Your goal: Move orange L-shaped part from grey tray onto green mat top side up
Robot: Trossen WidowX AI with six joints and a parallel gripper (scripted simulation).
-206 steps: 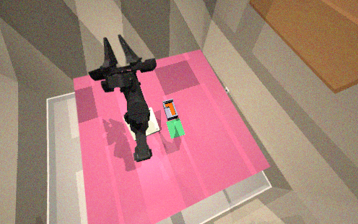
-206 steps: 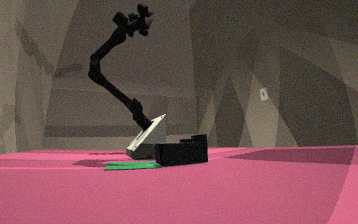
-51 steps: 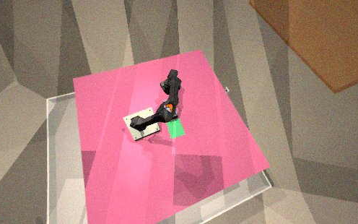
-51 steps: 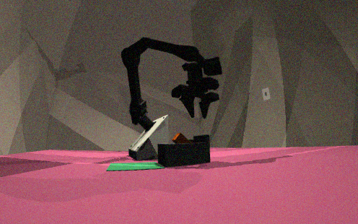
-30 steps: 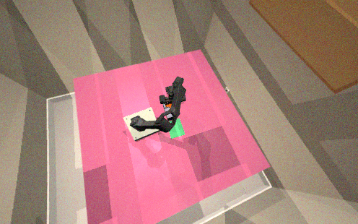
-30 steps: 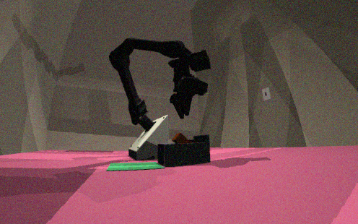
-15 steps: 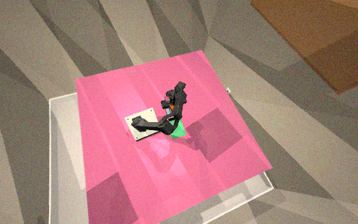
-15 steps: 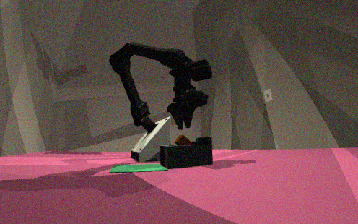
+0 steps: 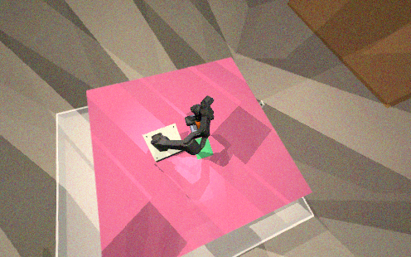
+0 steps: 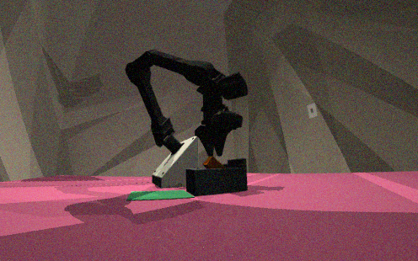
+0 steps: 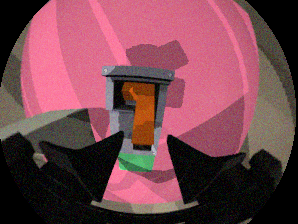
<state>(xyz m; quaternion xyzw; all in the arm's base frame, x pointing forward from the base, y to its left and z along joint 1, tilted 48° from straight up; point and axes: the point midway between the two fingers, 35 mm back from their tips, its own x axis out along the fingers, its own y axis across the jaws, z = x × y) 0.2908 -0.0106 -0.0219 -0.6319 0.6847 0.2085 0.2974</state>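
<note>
My gripper tip is now 60 mm above the orange L-shaped part, 30 mm to the right of it and 10 mm past it. Round my gripper tip: green mat 140 mm to the right, 110 mm below, 40 mm behind.
</note>
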